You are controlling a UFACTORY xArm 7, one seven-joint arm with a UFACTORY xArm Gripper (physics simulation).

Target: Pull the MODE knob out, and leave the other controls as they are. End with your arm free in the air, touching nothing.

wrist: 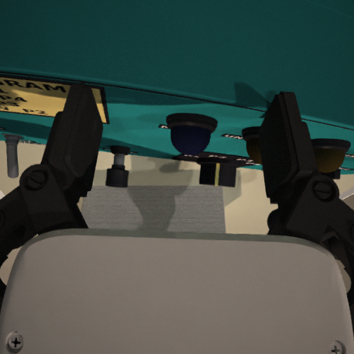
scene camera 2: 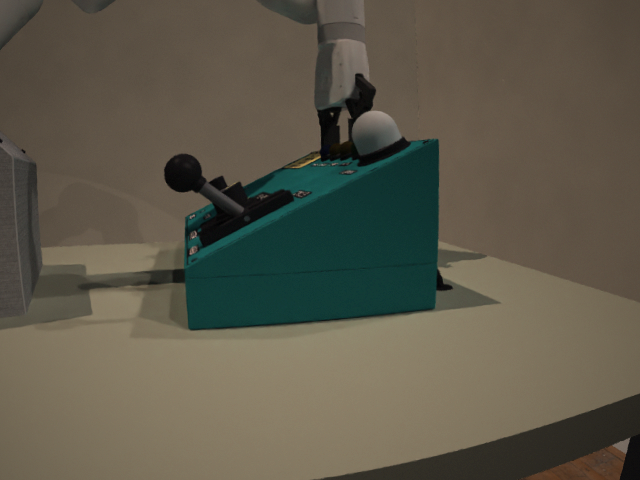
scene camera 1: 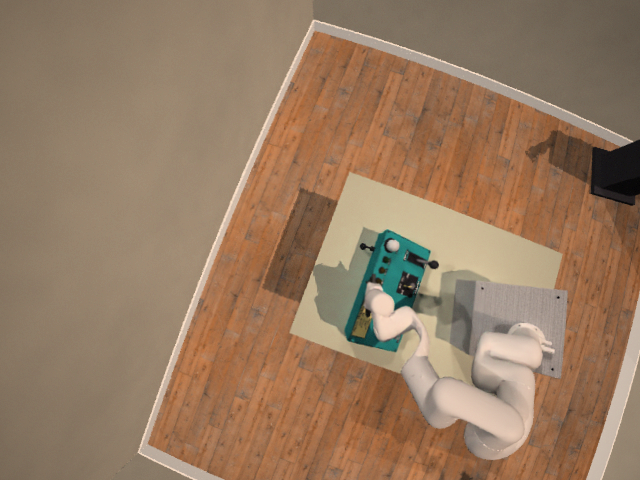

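The teal console stands on the table. A dark blue domed knob, apparently the MODE knob, sits on its sloping face; its label is mostly hidden. My gripper is open around the blue knob, one finger on each side, with gaps between the knob and both fingers in the wrist view. An amber knob is partly behind the right finger, and another amber knob lies beyond that finger. In scene camera 1, the arm hides the blue knob.
The console carries a white dome, a ball-ended lever, a rotary selector, a black-capped control and a yellow diagram plate. A grey box stands beside it.
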